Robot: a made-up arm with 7 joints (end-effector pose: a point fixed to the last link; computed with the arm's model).
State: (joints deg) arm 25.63 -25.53 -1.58 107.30 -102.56 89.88 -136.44
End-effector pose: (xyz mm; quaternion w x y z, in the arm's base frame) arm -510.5 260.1 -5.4 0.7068 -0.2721 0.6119 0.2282
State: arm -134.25 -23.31 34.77 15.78 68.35 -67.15 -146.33
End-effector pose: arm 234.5 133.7 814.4 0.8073 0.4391 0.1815 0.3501
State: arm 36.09 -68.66 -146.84 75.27 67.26 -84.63 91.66
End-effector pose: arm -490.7 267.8 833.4 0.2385 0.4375 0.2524 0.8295
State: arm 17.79 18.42 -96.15 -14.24 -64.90 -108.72 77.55
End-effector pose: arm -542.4 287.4 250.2 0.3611 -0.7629 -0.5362 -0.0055
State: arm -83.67 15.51 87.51 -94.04 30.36 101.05 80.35
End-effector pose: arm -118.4 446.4 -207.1 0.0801 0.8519 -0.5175 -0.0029
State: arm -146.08 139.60 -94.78 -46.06 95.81 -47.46 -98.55
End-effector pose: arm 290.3 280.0 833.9 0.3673 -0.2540 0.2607 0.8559
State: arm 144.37 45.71 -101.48 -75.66 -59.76 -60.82 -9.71
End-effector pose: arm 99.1 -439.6 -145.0 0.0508 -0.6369 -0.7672 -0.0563
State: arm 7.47 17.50 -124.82 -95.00 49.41 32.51 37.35
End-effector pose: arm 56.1 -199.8 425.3 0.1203 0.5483 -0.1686 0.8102
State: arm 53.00 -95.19 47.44 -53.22 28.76 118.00 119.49
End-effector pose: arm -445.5 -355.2 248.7 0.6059 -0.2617 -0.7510 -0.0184
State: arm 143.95 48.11 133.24 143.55 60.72 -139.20 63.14
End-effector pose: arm 420.4 222.8 -331.5 0.5907 -0.0907 0.1752 0.7824
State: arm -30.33 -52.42 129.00 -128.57 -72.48 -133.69 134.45
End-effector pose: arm -533.6 62.2 373.8 0.3514 0.4115 -0.7980 0.2653
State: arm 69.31 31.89 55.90 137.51 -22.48 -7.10 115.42
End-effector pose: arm -530.2 -462.5 336.5 0.5220 0.0463 -0.3447 0.7788
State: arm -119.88 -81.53 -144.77 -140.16 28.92 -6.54 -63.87
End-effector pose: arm 39.3 -221.7 214.8 0.3838 0.6116 0.6010 -0.3428
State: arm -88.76 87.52 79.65 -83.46 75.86 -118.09 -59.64
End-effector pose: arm 81.1 610.7 476.7 0.4181 -0.2244 0.8422 -0.2560
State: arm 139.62 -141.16 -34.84 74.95 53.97 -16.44 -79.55
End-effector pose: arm 474.0 448.9 400.7 0.7412 -0.6348 0.1882 -0.1105
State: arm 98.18 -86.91 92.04 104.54 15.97 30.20 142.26
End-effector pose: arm 367.4 -742.5 497.2 0.8254 0.4385 0.3450 -0.0860
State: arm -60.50 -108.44 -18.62 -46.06 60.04 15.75 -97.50
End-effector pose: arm -301.3 165.1 -304.2 0.1462 0.7875 -0.5537 0.2276
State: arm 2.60 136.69 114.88 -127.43 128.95 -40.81 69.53
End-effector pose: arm 128.1 -84.9 816.2 0.7956 -0.5703 0.0649 -0.1936
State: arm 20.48 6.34 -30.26 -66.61 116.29 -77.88 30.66
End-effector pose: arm -43.5 -670.5 -161.9 0.4405 -0.2764 0.8478 0.1034
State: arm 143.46 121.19 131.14 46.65 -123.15 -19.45 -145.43
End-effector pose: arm -140.4 -178.5 75.1 0.3021 -0.5101 0.1643 0.7884
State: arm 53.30 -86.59 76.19 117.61 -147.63 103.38 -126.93
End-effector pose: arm -271.4 -116.4 736.7 0.7562 0.4130 0.1580 0.4822
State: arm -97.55 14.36 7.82 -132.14 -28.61 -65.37 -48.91
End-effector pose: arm 264.1 368.4 375.7 0.1835 -0.1533 -0.4363 0.8674
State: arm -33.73 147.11 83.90 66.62 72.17 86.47 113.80
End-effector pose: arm -507.8 234.2 -94.3 0.1487 -0.7665 -0.4610 -0.4216
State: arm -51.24 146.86 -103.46 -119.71 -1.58 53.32 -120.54
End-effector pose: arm -269.9 18.1 -232.4 0.0672 0.6351 -0.6568 0.4010
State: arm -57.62 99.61 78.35 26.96 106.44 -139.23 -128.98
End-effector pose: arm -228.4 460.9 -440.9 0.5825 -0.2657 -0.6932 0.3311
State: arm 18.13 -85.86 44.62 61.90 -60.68 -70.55 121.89
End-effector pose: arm -772.9 -72.2 -66.2 0.1307 -0.6475 0.0860 0.7459
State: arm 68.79 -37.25 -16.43 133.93 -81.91 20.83 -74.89
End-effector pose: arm -322.1 -134.6 1.0 0.5528 -0.7517 0.3358 -0.1284
